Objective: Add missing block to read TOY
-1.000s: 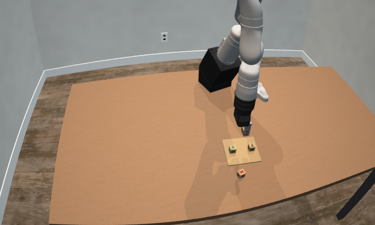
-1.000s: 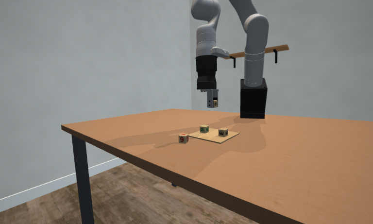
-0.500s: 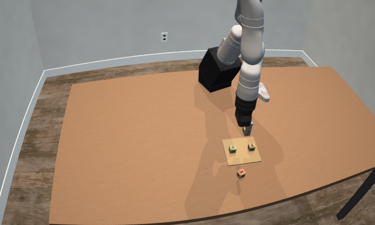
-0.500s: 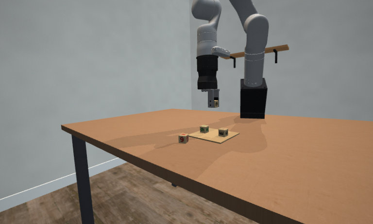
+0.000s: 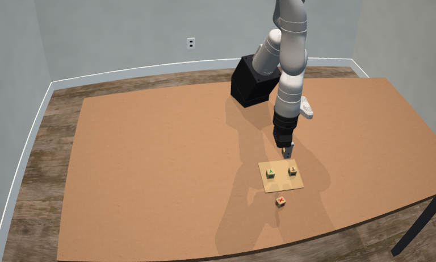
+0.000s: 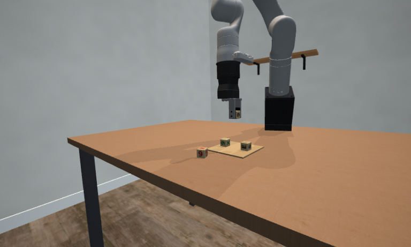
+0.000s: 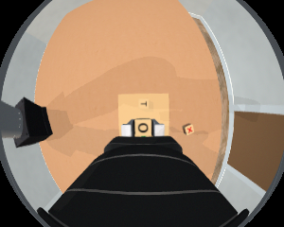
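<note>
The tan mat is 120 mm below my hand. Round my hand: O block: 10 mm below.
</note>
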